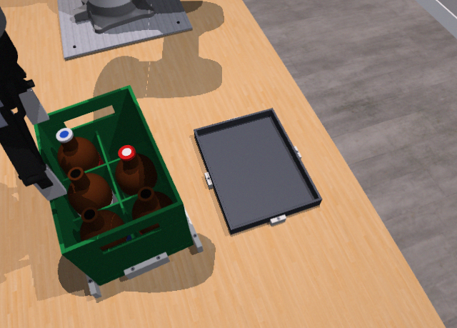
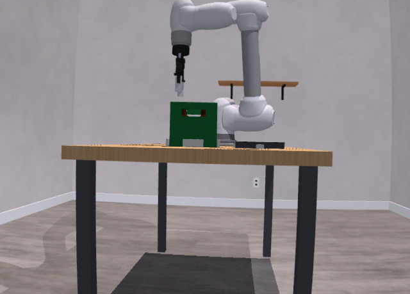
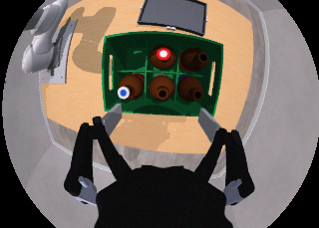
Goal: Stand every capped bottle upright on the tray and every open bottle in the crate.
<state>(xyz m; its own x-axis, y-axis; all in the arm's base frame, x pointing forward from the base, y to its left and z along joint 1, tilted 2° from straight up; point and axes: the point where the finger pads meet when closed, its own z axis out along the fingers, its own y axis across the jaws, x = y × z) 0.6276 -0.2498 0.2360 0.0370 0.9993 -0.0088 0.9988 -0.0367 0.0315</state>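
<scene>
My hand is 70 mm to the right of the green crate and 150 mm above it. The rest, counted from my hand: dark tray (50 mm ahead, 340 mm to the left, 220 mm below).
</scene>
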